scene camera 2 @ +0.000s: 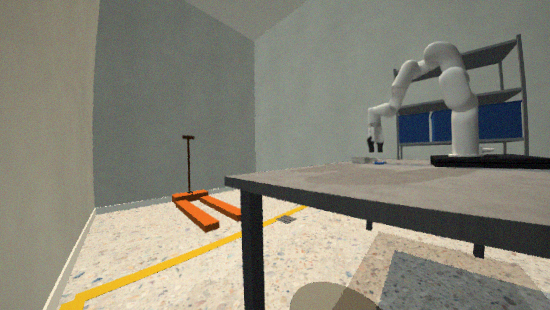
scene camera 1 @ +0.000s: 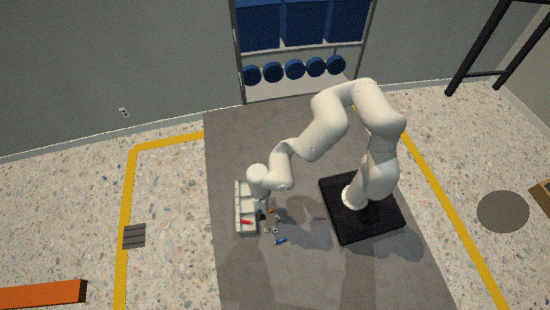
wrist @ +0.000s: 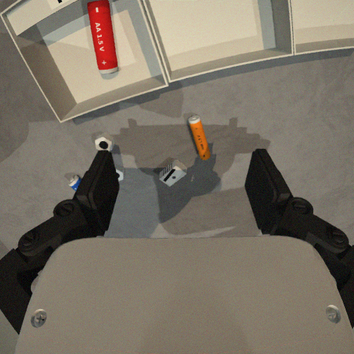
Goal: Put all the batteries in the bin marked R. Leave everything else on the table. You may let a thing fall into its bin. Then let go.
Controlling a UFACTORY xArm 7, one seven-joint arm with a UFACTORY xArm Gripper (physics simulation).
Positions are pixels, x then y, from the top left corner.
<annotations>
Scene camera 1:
pale three-compartment bin tray: 244, 204
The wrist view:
my gripper: 181, 167
pale three-compartment bin tray: 152, 50
</annotations>
